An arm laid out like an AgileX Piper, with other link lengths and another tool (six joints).
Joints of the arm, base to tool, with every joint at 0 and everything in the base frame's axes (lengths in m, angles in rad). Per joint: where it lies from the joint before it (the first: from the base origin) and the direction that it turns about. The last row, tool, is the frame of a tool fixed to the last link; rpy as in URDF.
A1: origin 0 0 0.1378 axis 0 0 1
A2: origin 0 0 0 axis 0 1 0
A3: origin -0.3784 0 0.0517 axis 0 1 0
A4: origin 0.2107 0 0.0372 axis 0.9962 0 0.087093
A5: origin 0 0 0 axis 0 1 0
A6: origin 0.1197 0 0.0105 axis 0.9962 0 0.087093
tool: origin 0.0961 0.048 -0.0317 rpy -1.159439 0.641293 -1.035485
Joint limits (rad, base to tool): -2.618..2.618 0..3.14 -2.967..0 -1.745..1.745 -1.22..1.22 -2.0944..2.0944
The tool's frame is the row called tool.
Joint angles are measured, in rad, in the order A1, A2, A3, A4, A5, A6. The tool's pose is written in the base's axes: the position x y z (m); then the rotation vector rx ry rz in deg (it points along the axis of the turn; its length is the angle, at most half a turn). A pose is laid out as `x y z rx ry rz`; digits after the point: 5 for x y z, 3 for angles.
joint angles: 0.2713, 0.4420, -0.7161, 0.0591, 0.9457, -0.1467
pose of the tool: 0.00878 0.05786 0.28549 -70.695 83.599 -5.540
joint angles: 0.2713, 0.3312, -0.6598, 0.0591, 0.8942, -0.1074
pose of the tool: -0.00141 0.05653 0.27769 -65.825 79.507 -6.919
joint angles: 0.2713, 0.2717, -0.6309, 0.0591, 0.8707, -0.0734
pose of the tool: -0.00672 0.05640 0.27351 -62.625 77.701 -7.142
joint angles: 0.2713, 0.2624, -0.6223, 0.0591, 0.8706, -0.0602
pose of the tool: -0.00796 0.05662 0.27109 -61.893 77.983 -6.817
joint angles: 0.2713, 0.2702, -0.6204, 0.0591, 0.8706, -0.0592
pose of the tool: -0.00699 0.05693 0.27039 -62.064 78.498 -6.613
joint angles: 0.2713, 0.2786, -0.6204, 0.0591, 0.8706, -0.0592
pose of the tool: -0.00591 0.05723 0.27031 -62.259 78.922 -6.457
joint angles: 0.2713, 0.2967, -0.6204, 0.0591, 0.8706, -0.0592
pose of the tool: -0.00361 0.05787 0.27012 -62.677 79.838 -6.122
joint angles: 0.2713, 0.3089, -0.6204, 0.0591, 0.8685, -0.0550
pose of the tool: -0.00174 0.05856 0.27050 -62.673 80.457 -5.833
